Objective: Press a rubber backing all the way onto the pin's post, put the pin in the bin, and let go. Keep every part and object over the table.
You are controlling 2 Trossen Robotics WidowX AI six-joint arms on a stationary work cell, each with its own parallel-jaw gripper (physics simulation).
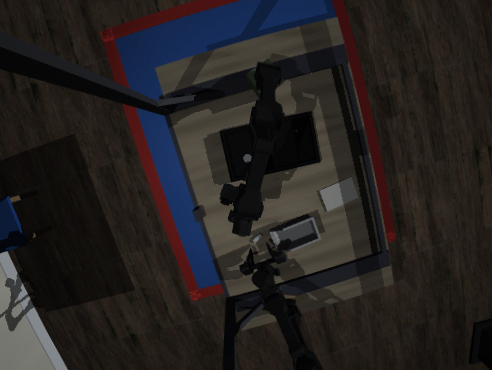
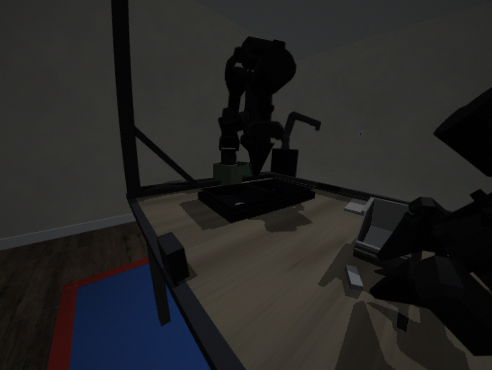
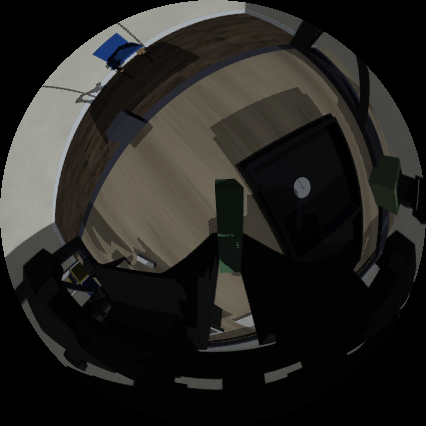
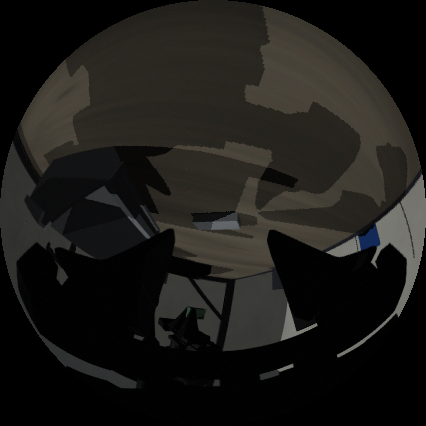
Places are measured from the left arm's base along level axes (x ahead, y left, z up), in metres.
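Pixels of known places: left gripper, fingertip midpoint: (image 2: 255, 175) (image 3: 226, 237) (image 4: 191, 307); right gripper, fingertip midpoint: (image 1: 258, 245) (image 2: 375, 274) (image 3: 134, 269) (image 4: 222, 235); left arm's base at its link origin: (image 1: 265, 77) (image 2: 228, 163); right arm's base at its link origin: (image 1: 287, 305).
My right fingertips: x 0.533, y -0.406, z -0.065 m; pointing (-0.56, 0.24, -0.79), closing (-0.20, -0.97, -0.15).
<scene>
Ahead of a thing's pixels: the offset from my right fingertips to its middle.
A small white bar @(0.011 m left, 0.023 m back, 0.024 m down) (image 1: 256, 238) (image 2: 354, 278) (image 3: 146, 260) (image 4: 225, 224) lies flat on the table. My right gripper (image 1: 262, 248) (image 2: 375, 275) (image 4: 222, 235) is open and empty, its fingertips apart just beside the bar. My left gripper (image 2: 257, 172) (image 3: 226, 237) points down high above the table, shut on a thin dark green piece @(0.077 m left, 0.249 m back, 0.109 m up) (image 3: 230, 210). A round white disc @(0.177 m left, 0.323 m back, 0.018 m down) (image 1: 247, 158) (image 2: 239, 203) (image 3: 302, 187) lies in the black tray @(0.281 m left, 0.307 m back, 0.010 m down) (image 2: 232, 215) (image 3: 286, 141). The grey open bin @(0.151 m left, 0.044 m ahead, 0.008 m up) (image 1: 318, 232) (image 2: 385, 217) stands beside the right gripper. I cannot tell which piece is the backing.
A pale flat pad @(0.405 m left, 0.032 m ahead, 0.026 m down) (image 1: 338, 194) (image 2: 355, 206) lies beyond the bin. A dark block @(0.120 m right, 0.261 m back, 0.003 m up) (image 1: 199, 212) (image 2: 173, 255) (image 3: 123, 126) stands at the table's edge. A green box @(0.407 m left, 0.531 m back, 0.018 m up) (image 2: 226, 173) (image 3: 386, 185) is near the left arm's base. Dark rails border the table.
</scene>
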